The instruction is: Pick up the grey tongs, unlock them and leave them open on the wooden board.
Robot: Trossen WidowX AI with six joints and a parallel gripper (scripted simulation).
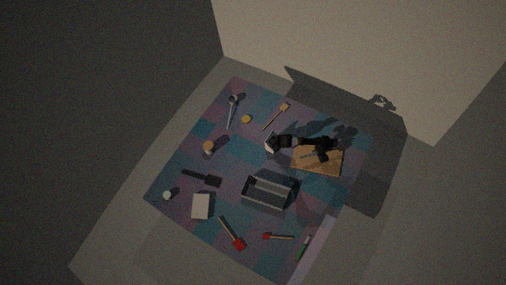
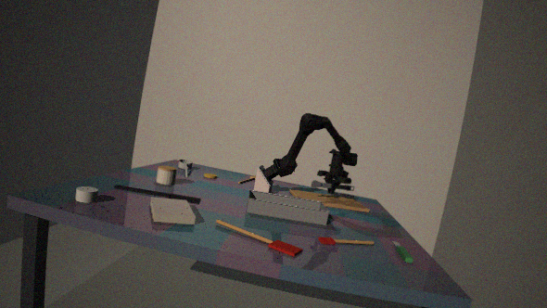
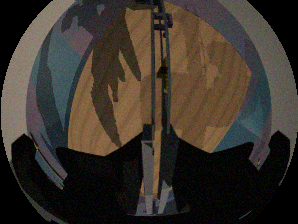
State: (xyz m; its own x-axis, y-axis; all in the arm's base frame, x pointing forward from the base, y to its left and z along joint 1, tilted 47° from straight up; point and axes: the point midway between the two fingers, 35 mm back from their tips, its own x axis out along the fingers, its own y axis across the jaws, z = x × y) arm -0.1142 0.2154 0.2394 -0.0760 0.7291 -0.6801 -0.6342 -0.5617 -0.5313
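My gripper tip is now 40 mm above the wooden board and 10 mm to the left of it. The rest, counted from my gripper tip: cork-topped jar: 700 mm to the right, 400 mm ahead, 10 mm below; then grey roasting tin: 440 mm ahead, 150 mm to the right, 20 mm below; then red spatula: 820 mm ahead, 150 mm to the right, 40 mm below.
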